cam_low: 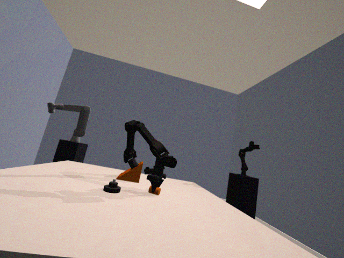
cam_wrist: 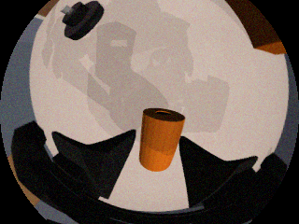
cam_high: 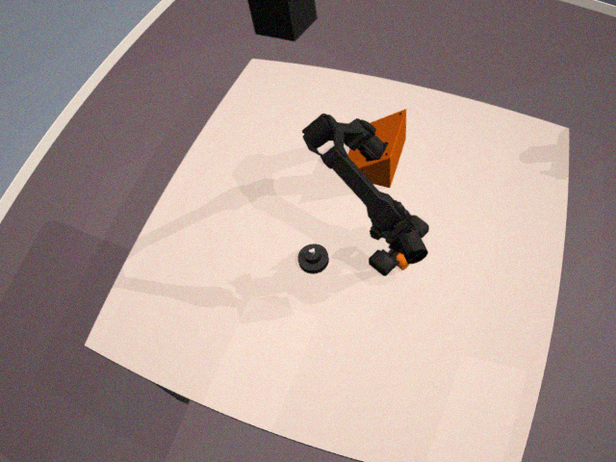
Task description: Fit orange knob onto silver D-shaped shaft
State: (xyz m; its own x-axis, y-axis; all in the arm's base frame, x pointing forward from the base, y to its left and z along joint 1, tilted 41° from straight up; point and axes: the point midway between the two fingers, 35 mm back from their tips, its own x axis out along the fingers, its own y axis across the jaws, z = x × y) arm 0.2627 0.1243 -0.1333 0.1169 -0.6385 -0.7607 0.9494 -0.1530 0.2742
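My gripper tip is now 1 cm to the right of the orange knob and 1 cm below it. The rest, counted from my gripper tip: black round pedestal 22 cm to the right, 9 cm ahead, 2 cm above.
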